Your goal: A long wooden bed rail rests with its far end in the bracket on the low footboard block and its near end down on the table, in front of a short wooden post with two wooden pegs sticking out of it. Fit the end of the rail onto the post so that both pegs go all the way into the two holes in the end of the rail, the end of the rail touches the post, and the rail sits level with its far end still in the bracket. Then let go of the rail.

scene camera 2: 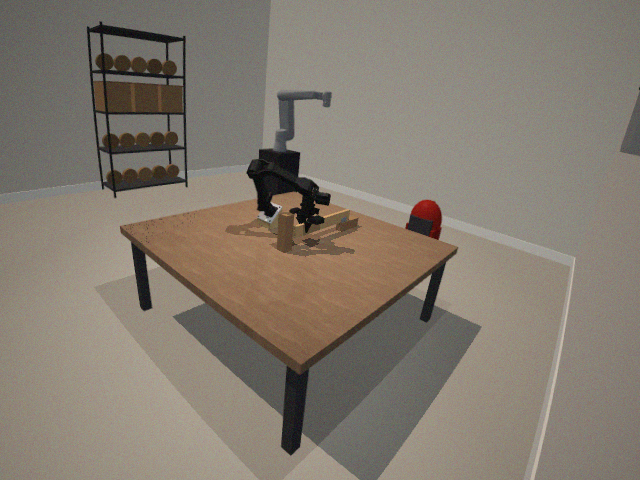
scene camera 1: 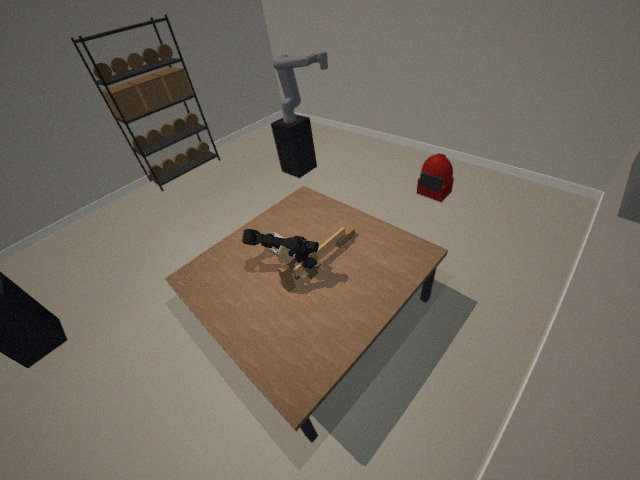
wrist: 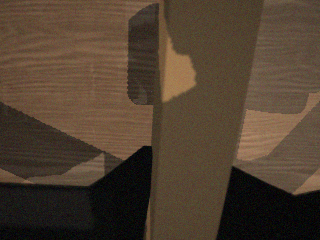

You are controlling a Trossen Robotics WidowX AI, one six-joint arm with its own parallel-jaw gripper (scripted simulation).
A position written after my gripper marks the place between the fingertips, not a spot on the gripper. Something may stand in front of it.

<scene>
In view: my gripper (wrist: 169, 155) and a wooden rail (wrist: 203, 62).
</scene>
